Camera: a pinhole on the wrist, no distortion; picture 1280 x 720 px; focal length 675.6 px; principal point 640.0 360.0 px. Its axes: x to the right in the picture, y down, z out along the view. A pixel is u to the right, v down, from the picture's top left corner.
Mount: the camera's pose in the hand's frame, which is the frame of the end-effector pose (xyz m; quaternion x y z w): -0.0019 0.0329 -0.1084 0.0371 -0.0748 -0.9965 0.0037
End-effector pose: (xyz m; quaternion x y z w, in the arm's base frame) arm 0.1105 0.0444 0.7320 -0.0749 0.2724 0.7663 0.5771
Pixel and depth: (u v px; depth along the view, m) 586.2 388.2 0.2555
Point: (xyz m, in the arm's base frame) 0.0839 0.1065 0.8756
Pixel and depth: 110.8 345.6 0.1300
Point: 0.0347 0.1234 0.7346
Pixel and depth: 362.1 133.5 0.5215
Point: -0.1311 0.3364 1.0849
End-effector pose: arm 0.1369 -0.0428 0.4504 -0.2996 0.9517 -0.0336 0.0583
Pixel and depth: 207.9 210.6 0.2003
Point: -0.0025 -0.0206 0.3386
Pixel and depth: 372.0 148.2 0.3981
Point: -0.0523 0.0550 0.1429
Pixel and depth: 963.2 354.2 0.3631
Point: 0.2827 0.1382 0.2258
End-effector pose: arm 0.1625 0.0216 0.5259 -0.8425 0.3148 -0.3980 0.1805
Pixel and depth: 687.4 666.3 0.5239
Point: 0.5191 0.1889 0.2795
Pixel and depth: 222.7 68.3 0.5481
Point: 0.4995 -0.4142 0.2337
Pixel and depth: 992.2 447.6 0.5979
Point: 0.3419 0.2572 0.0137
